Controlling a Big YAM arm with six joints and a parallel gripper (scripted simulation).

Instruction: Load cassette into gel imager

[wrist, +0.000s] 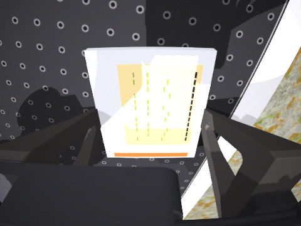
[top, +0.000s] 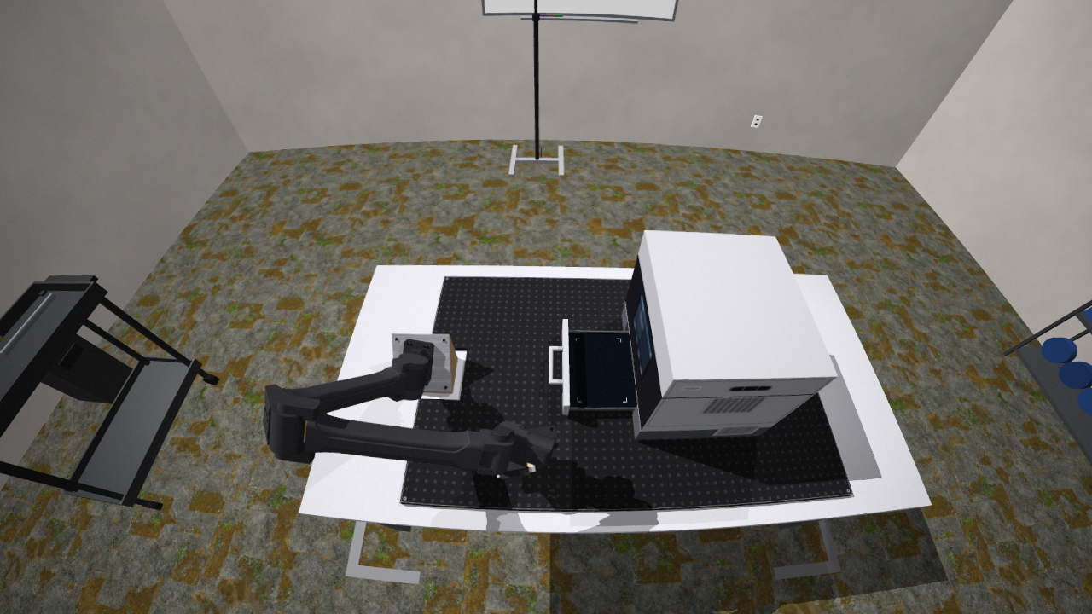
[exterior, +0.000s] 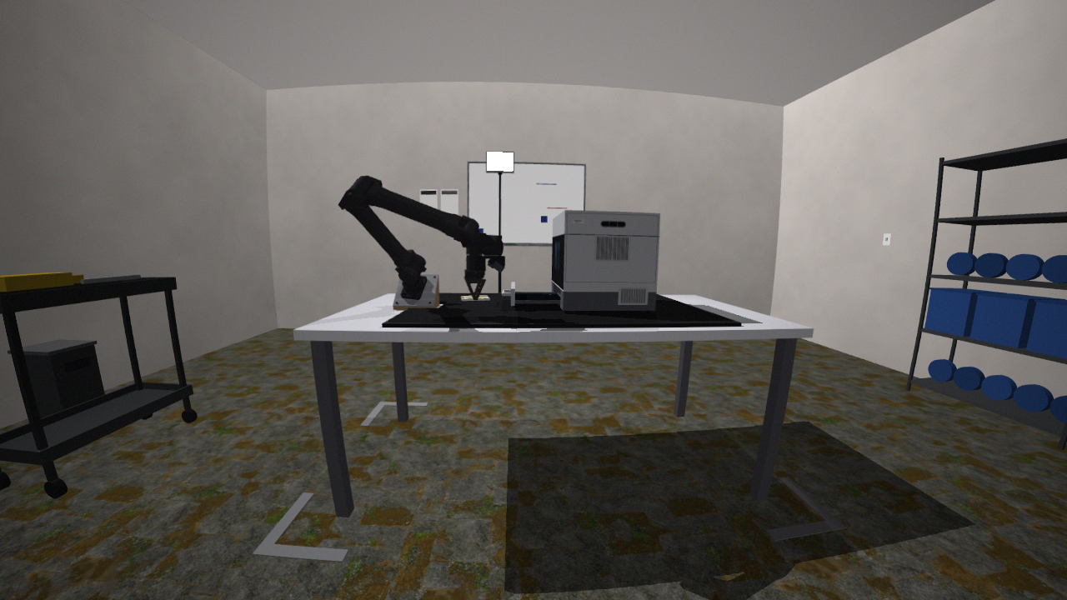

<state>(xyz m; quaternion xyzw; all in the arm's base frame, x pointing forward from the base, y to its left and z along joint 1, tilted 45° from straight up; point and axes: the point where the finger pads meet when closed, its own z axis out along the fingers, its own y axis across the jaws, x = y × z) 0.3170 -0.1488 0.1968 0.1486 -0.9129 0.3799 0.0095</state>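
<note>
My hand is 10 mm past the finished cassette and 10 mm above it. The rest, counted from my hand: imager drawer: 300 mm to the left, 220 mm ahead, 40 mm below.
</note>
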